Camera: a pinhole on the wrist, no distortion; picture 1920 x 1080 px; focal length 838.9 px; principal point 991.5 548.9 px. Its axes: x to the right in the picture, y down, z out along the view. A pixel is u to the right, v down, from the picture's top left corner.
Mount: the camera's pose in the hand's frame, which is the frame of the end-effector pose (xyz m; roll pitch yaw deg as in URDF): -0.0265 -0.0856 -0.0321 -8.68 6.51 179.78
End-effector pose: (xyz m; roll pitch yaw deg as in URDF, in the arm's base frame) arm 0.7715 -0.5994 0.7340 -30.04 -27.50 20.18
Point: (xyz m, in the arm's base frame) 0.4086 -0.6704 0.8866
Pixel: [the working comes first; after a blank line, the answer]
In the camera's frame: 0.1886 -0.0360 0.3467

1447.8 461.8
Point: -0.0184 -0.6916 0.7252
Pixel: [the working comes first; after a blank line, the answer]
In the camera's frame: 0.6109 -0.1439 0.4838

outside the picture
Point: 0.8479 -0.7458 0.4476
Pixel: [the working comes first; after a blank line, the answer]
In the camera's frame: 0.1182 -0.0345 -0.2749

behind the camera
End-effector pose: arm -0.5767 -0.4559 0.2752 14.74 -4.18 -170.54
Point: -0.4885 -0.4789 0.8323
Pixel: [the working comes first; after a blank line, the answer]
In the camera's frame: -0.0474 -0.3465 0.5177

outside the picture
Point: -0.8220 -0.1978 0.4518
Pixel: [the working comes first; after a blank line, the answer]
In the camera's frame: -0.2673 0.1204 0.2557

114.5 943.8
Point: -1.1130 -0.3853 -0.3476
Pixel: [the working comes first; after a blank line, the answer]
In the camera's frame: -0.4308 0.3233 -0.5756

behind the camera
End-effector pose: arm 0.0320 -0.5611 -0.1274 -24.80 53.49 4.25
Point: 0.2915 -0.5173 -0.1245
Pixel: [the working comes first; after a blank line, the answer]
In the camera's frame: -0.2055 -0.0514 0.2078

162.0 341.5
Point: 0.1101 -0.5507 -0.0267
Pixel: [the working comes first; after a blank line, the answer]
In the camera's frame: -0.0088 -0.0596 0.1383

938.2 187.2
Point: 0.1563 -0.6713 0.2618
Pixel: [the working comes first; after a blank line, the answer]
In the camera's frame: 0.1840 0.1125 0.3203

1473.6 843.5
